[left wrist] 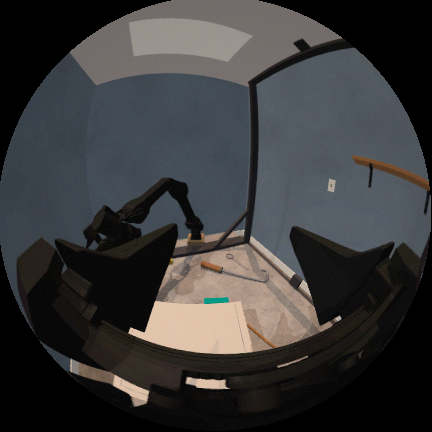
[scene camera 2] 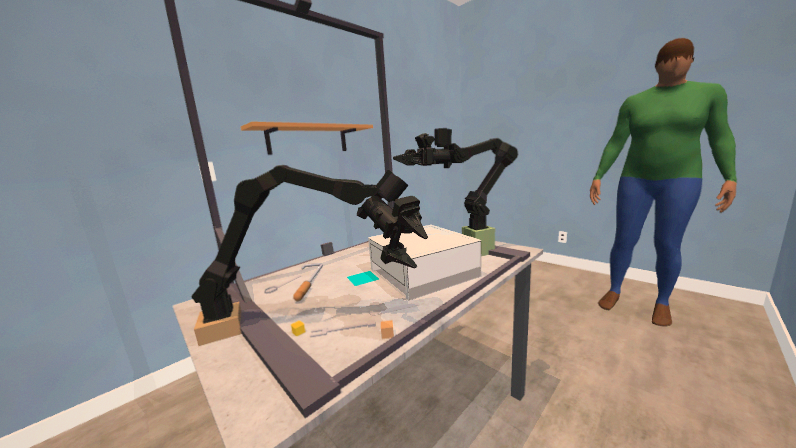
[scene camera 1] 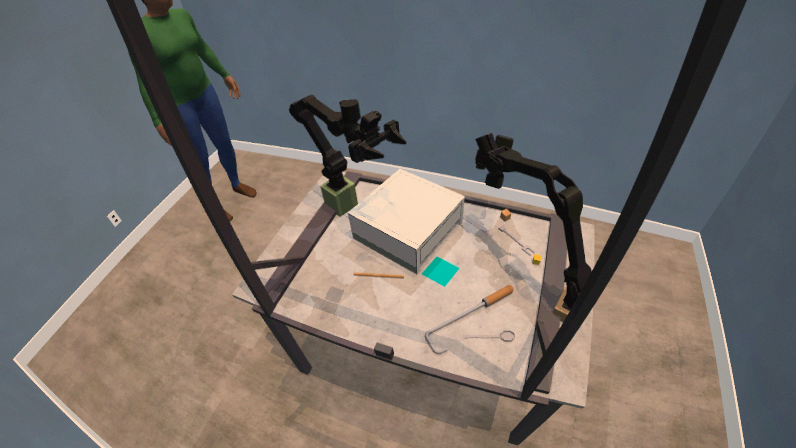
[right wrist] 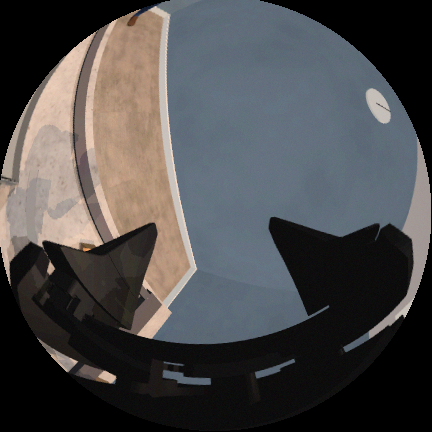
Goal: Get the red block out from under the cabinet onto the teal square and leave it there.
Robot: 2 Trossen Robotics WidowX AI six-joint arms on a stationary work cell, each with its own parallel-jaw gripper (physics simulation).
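Frame: origin at the left arm's base, x ahead, y left, z up, level; millimetres.
Seen in the pictures: left gripper, between the fingertips: [left wrist: 236, 231] [scene camera 2: 397, 157] [scene camera 1: 395, 149]; right gripper, between the fingertips: [scene camera 2: 420, 253] [right wrist: 213, 225]; left arm's base, origin of its link: [scene camera 2: 478, 227] [scene camera 1: 337, 184]; right arm's base, origin of its link: [left wrist: 195, 236] [scene camera 2: 218, 314].
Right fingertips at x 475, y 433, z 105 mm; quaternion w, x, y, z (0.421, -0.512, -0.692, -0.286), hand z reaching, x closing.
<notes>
Pixels of each thing's middle, then the offset from my right fingertips to it. "pt": a spot on its surface instead.
- cream cabinet, middle of its body: [left wrist: 187, 356] [scene camera 1: 407, 217] [scene camera 2: 421, 255] dx -165, dy -355, dz -150 mm
- flat teal square, a spot on its surface: [scene camera 1: 440, 271] [scene camera 2: 362, 277] pt dx +52, dy -426, dz -217 mm
- hooked metal tool with an orange handle, middle of its body: [scene camera 1: 475, 318] [scene camera 2: 302, 279] [left wrist: 234, 268] dx +264, dy -503, dz -205 mm
- orange cube, middle of its body: [right wrist: 88, 254] [scene camera 2: 387, 329] [scene camera 1: 505, 215] dx +80, dy -52, dz -203 mm
- forked rod, middle of its body: [scene camera 2: 343, 328] [scene camera 1: 516, 240] dx +179, dy -127, dz -214 mm
- yellow cube, middle of its body: [scene camera 2: 298, 328] [scene camera 1: 536, 259] dx +292, dy -167, dz -205 mm
- ring-ended rod, a spot on its surface: [scene camera 1: 507, 336] pt dx +377, dy -486, dz -215 mm
- thin orange stick, middle of its body: [scene camera 1: 378, 275] [left wrist: 263, 338] dx -95, dy -582, dz -214 mm
The red block does not show in any view. The cream cabinet [scene camera 1: 403, 208] [scene camera 2: 445, 269] [left wrist: 195, 322] stands on the table, with dark strips low on its sides. The flat teal square [scene camera 1: 440, 271] [scene camera 2: 362, 278] [left wrist: 216, 300] lies bare near a cabinet corner. A hooked metal tool with an orange handle [scene camera 1: 498, 295] [scene camera 2: 302, 290] [left wrist: 211, 266] lies beyond the square. My left gripper [scene camera 1: 394, 149] [scene camera 2: 396, 158] [left wrist: 236, 231] is open and empty, high above the cabinet. My right gripper [scene camera 2: 420, 252] [right wrist: 213, 225] is open and empty, raised above the table's far side in scene camera 1.
An orange cube [scene camera 1: 505, 214] [scene camera 2: 386, 329], a forked rod [scene camera 1: 516, 240] and a yellow cube [scene camera 1: 536, 259] [scene camera 2: 298, 328] lie at the right in scene camera 1. A ring-ended rod [scene camera 1: 507, 336] lies near the hook, and a thin orange stick [scene camera 1: 378, 275] in front of the cabinet.
</notes>
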